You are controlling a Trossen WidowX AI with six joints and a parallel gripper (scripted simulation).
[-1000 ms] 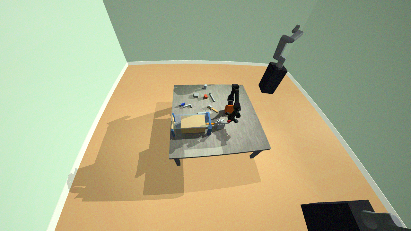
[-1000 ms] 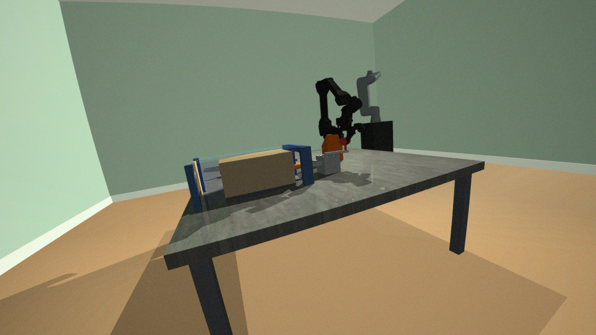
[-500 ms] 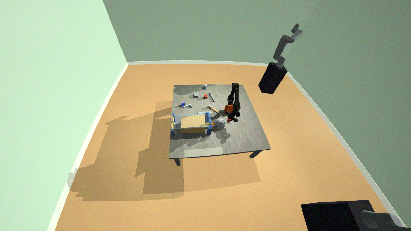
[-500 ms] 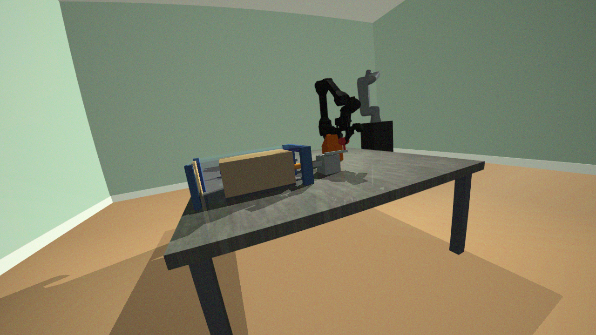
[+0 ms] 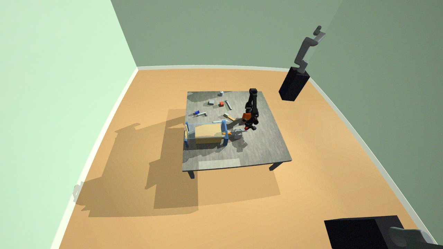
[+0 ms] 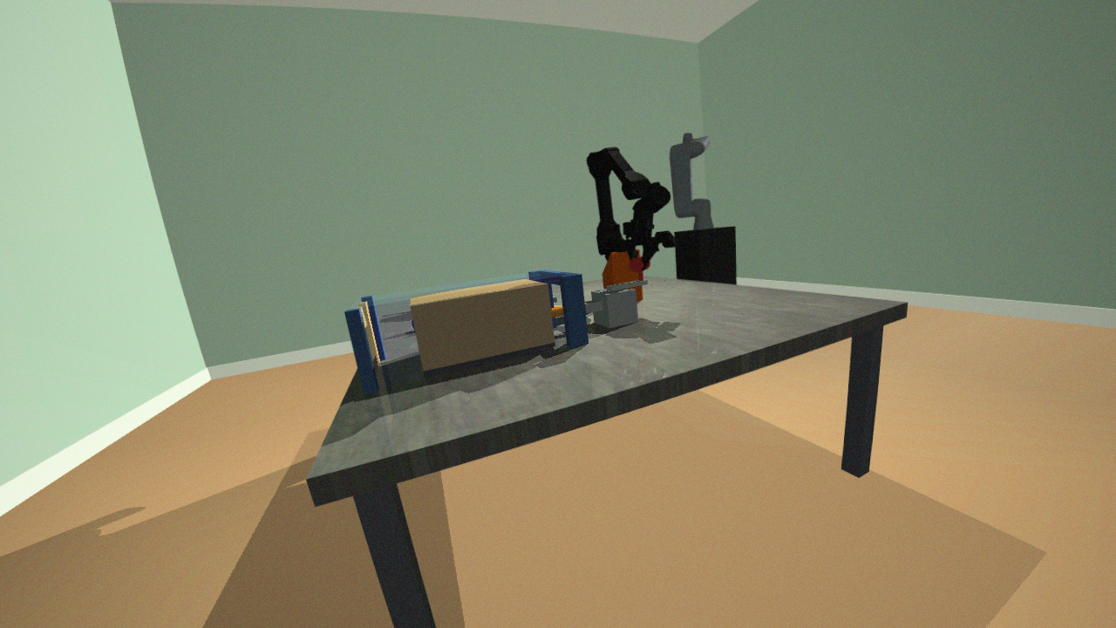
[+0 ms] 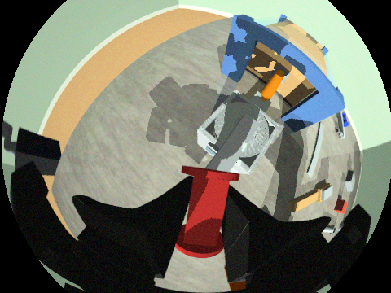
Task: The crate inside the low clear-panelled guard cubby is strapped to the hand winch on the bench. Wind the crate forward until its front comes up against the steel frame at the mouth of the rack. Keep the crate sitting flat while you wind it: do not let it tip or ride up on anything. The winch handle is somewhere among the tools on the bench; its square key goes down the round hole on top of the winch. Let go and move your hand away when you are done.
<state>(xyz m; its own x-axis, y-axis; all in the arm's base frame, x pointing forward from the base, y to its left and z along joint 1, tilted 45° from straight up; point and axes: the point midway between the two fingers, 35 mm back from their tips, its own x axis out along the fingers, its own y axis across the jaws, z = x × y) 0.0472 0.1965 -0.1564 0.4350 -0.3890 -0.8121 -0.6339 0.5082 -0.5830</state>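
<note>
Now: the grey winch 10 cm below my gripper tip and 7 cm ahead of it. From my gripper tip the other things lie so: tan-handled tool (29 cm to the right, 18 cm ahead, 11 cm below); then red knob (1 cm to the right, 1 cm behind); then grey bar (30 cm ahead, 20 cm to the right, 13 cm below).
</note>
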